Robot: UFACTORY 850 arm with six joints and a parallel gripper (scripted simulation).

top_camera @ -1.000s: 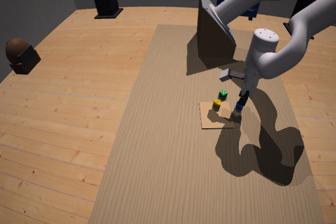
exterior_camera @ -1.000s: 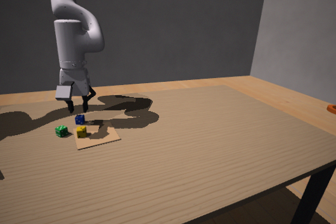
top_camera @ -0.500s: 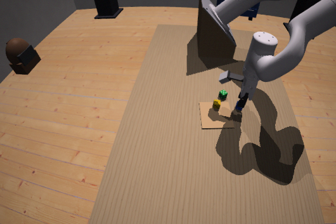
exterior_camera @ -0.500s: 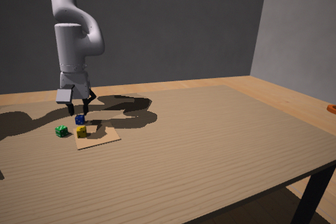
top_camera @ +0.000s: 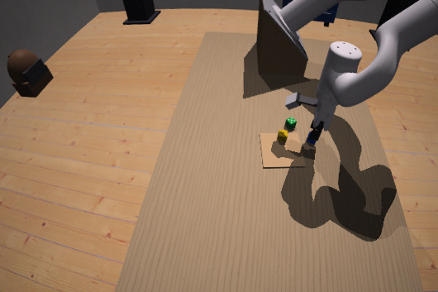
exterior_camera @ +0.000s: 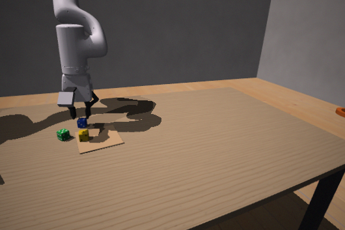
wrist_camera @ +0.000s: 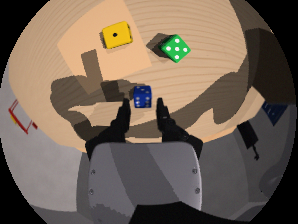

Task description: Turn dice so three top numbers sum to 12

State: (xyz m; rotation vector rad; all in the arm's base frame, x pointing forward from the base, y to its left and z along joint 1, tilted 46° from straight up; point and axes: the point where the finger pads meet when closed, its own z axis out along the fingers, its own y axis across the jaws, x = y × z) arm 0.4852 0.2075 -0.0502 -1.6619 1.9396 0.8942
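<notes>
Now: the blue die 40 mm below my hand. From my hand the other things lie so: yellow die 10 mm ahead, 110 mm to the right, 40 mm below; then tan mat 60 mm ahead, 110 mm to the right, 50 mm below; then green die 60 mm behind, 80 mm to the right, 40 mm below.
</notes>
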